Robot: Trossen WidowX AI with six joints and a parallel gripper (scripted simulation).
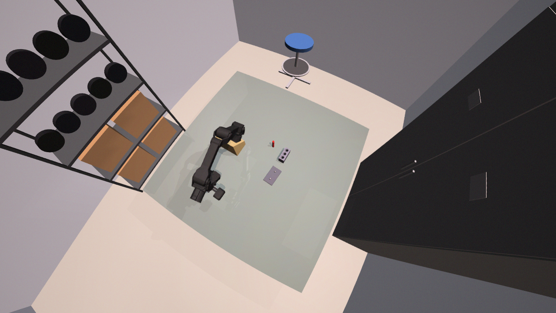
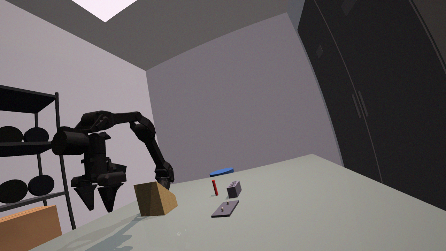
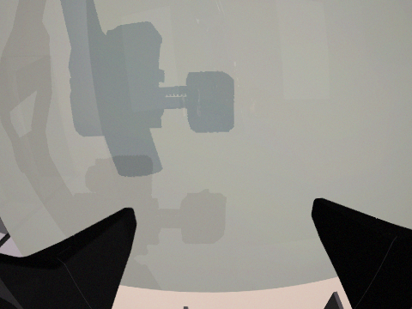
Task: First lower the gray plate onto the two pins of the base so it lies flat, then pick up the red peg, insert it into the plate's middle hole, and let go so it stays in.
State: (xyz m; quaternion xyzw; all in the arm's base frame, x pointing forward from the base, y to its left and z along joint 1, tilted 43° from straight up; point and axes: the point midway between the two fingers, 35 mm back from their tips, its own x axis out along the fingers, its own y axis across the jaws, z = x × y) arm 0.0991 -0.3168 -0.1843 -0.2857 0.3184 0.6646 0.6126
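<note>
Now: gripper tip 240 mm short of the gray plate, 460 mm to the right of it and 100 mm above it. From my gripper tip the other things lie so: red peg 130 mm ahead, 490 mm to the left, 100 mm below.
</note>
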